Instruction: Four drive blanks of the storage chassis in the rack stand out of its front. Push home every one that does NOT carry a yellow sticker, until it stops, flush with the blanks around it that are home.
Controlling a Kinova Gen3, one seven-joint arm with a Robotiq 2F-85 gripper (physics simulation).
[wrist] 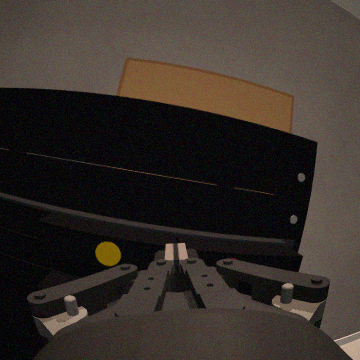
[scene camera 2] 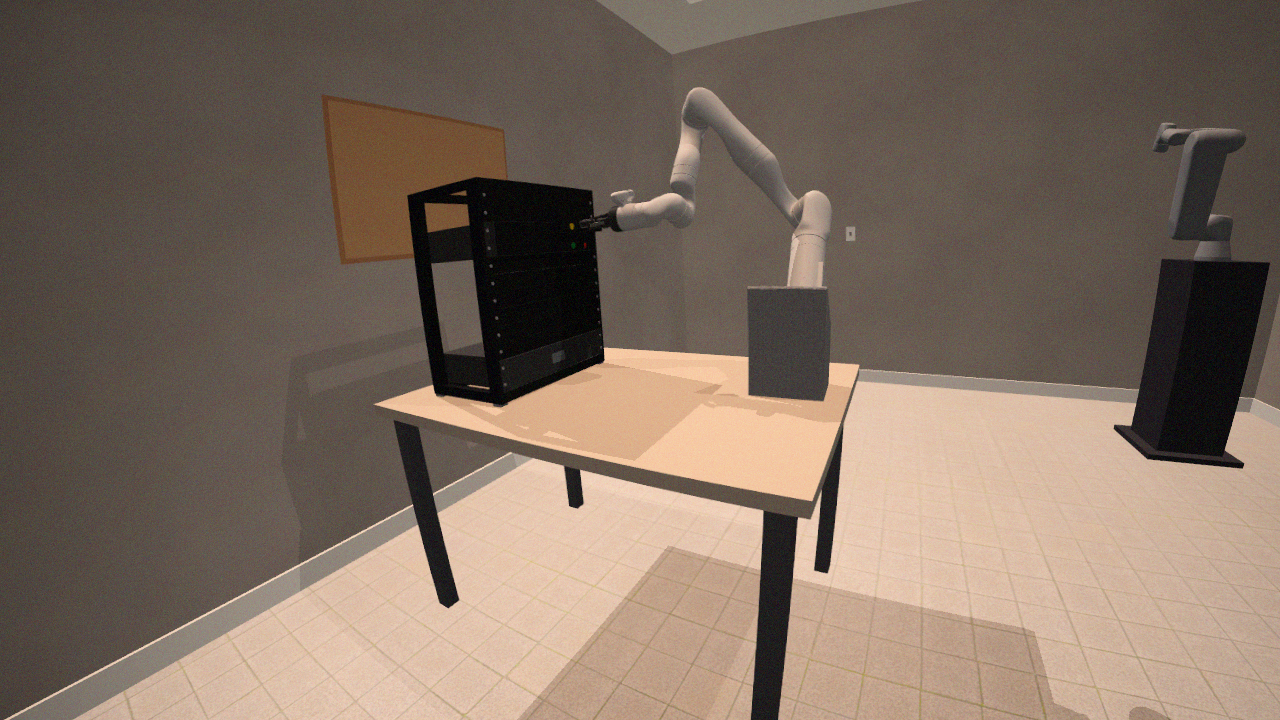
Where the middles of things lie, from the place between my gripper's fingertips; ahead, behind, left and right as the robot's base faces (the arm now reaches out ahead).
Scene:
I see the black rack (scene camera 2: 539, 325) 170 mm ahead of my hand, 110 mm to the left of it and 180 mm below it.

